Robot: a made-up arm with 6 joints.
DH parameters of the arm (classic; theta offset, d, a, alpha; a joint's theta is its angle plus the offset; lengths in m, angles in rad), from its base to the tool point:
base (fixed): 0 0.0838 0 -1.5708
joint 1: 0 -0.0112 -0.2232 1.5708
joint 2: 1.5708 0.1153 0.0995 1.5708
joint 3: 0 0.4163 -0.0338 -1.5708
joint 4: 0 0.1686 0.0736 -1.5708
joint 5: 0 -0.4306 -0.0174 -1.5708
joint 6: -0.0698 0 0.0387 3.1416
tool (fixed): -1.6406 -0.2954 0 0
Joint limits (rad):
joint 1: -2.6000..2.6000
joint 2: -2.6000..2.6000
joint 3: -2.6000..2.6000
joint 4: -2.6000..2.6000
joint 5: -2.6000..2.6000
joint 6: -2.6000..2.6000
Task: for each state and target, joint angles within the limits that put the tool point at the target. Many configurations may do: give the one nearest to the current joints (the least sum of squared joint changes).
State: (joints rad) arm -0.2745 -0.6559 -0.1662 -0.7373 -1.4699 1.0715
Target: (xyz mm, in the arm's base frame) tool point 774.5 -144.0 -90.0
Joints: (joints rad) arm 0.4263 -0.3580 -0.2968 -0.4108 -1.2620 1.0845
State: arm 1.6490 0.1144 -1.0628 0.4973 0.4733 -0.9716
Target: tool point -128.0 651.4 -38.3
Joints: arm 1.7689 0.8595 -0.8451 0.7232 0.4122 -0.9401
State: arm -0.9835 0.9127 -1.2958 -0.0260 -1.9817 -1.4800
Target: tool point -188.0 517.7 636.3
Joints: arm -1.8787 0.2420 -1.1684 -0.3443 -1.6115 -1.5193
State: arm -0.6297 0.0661 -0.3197 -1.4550 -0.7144 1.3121
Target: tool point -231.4 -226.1 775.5
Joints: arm -1.1583 0.0151 -0.7853 -1.5539 -1.1112 1.2844
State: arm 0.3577 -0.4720 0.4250 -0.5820 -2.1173 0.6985
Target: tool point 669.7 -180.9 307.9
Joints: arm -0.0432 0.3200 0.6456 -1.2790 -2.3665 0.5746
